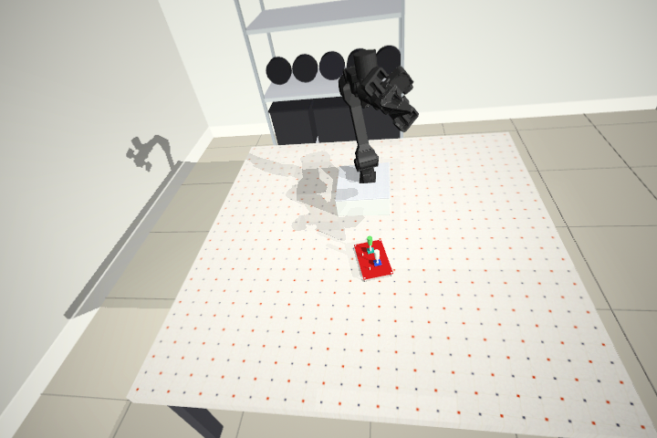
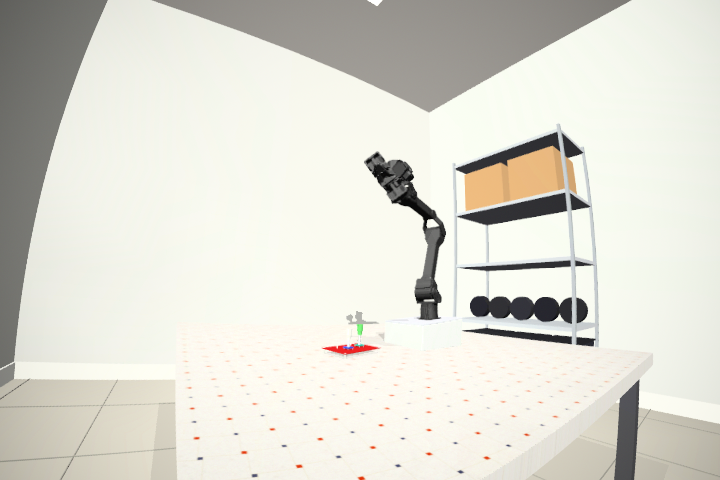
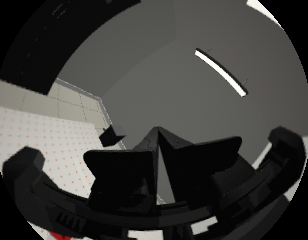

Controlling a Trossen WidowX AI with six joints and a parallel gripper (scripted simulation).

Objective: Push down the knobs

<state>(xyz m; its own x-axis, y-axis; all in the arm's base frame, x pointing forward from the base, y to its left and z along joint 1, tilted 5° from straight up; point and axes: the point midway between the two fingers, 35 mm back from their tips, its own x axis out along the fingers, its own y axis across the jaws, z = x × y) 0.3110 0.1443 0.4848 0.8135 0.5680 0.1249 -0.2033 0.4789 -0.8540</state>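
Now: gripper tip 5 cm past the green knob, 12 cm to the left of it and 49 cm above it. Round my gripper tip: pale knob 10 cm to the right, 50 cm below.
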